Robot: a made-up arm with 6 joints.
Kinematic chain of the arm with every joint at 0, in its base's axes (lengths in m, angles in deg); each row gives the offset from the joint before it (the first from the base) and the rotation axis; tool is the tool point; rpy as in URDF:
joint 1: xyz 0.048 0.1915 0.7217 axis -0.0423 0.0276 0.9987
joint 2: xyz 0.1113 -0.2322 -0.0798 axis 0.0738 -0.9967 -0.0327
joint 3: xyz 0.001 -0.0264 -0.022 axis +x
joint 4: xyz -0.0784 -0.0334 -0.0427 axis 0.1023 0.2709 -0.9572
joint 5: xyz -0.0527 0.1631 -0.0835 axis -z
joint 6: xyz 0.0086 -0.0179 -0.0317 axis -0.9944 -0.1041 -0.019
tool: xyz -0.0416 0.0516 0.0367 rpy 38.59 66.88 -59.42
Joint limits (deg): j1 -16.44..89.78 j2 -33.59..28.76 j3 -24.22..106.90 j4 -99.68..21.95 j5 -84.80..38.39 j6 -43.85..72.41
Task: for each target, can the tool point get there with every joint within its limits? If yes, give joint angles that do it. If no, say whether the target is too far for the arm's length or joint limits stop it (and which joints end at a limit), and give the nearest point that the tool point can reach.
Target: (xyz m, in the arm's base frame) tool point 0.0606 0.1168 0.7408
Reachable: yes | joints 22.48 -17.35 61.03 10.71 -34.74 8.64
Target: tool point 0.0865 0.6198 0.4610
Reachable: no: joint limits stop it (at a limit: joint 1, joint 2, joint 4, joint 5) | nearest point 0.1458 0.3361 0.4178 | short by 0.293 m
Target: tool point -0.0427 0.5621 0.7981
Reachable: no: joint limits stop it (at a limit: joint 1, joint 2, joint 4, joint 5) | nearest point 0.1111 0.3376 0.7989 | short by 0.272 m
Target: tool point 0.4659 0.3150 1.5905
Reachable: no: too far | nearest point 0.2311 0.2375 0.8829 | short by 0.750 m
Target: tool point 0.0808 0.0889 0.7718
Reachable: yes | joints 14.46 -27.50 67.52 6.02 -26.65 -17.12
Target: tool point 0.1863 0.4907 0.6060
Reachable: no: joint limits stop it (at a limit: joint 1, joint 2, joint 4, joint 5) | nearest point 0.1211 0.3092 0.4763 | short by 0.232 m
